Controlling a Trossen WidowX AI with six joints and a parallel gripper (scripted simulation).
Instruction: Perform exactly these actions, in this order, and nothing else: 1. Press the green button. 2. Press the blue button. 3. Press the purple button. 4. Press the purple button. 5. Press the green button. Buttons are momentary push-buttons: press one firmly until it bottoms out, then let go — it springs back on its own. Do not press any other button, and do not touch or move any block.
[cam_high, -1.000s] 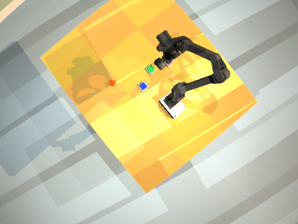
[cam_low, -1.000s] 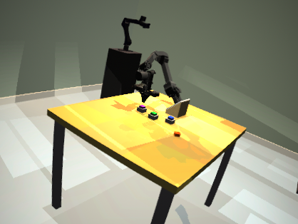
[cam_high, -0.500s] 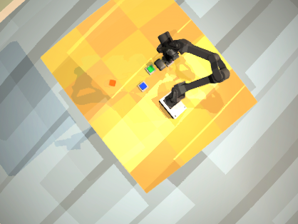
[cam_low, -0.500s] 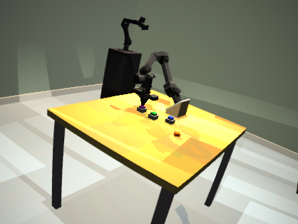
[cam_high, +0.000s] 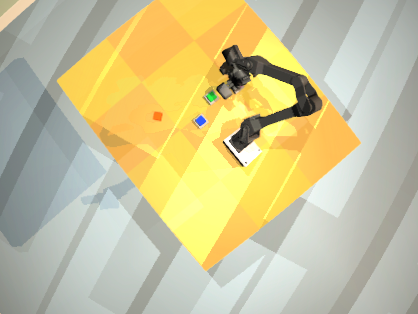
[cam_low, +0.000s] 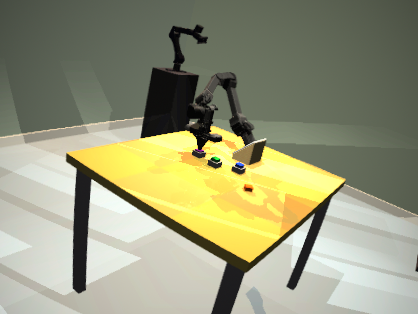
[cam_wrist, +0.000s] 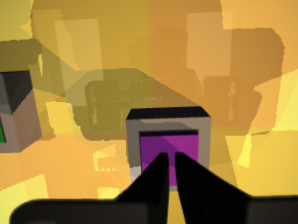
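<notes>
My gripper tip is now 1 cm above the purple button. The rest, counted from my gripper tip: blue button: 21 cm to the left, 2 cm behind; small orange block: 34 cm to the left, 12 cm ahead, 2 cm below; green button: 11 cm to the left, 3 cm ahead.
</notes>
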